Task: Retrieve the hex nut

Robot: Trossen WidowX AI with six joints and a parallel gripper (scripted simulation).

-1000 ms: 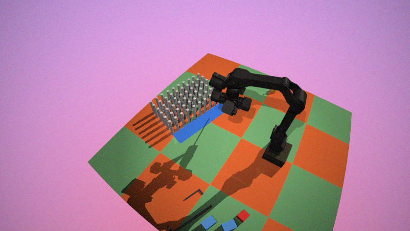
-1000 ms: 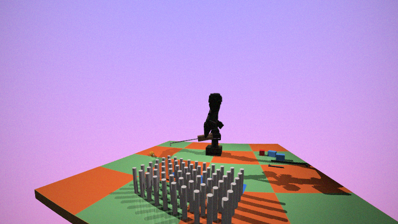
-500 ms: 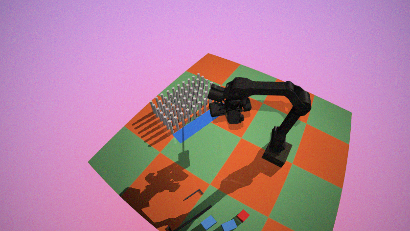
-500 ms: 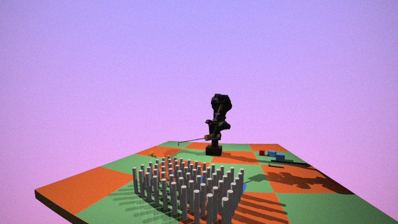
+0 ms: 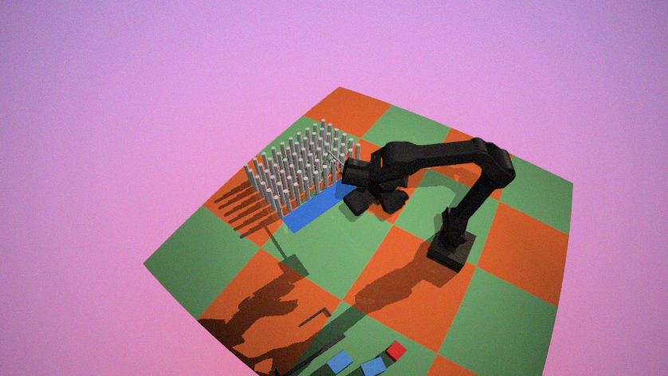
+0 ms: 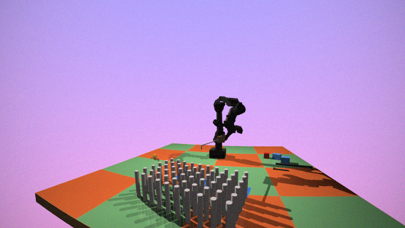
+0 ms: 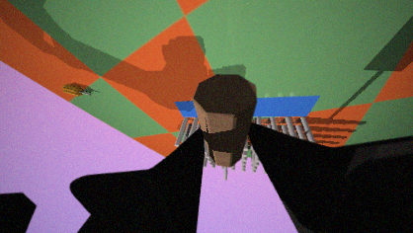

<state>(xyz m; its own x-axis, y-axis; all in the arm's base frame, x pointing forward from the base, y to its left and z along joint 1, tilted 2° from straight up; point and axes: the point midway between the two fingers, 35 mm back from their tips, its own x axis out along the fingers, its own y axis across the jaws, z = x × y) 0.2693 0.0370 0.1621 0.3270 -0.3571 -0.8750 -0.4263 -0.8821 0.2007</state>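
The blue taped strip is 170 mm ahead of my gripper tip, 60 mm to the right of it and 190 mm below it. Also, from my gripper tip: hex nut (320 mm ahead, 110 mm to the right, 190 mm below); wooden-handled hook tool (90 mm ahead, 50 mm to the right, 10 mm below); short dark L-shaped bar (10 mm behind, 340 mm to the left, 190 mm below).
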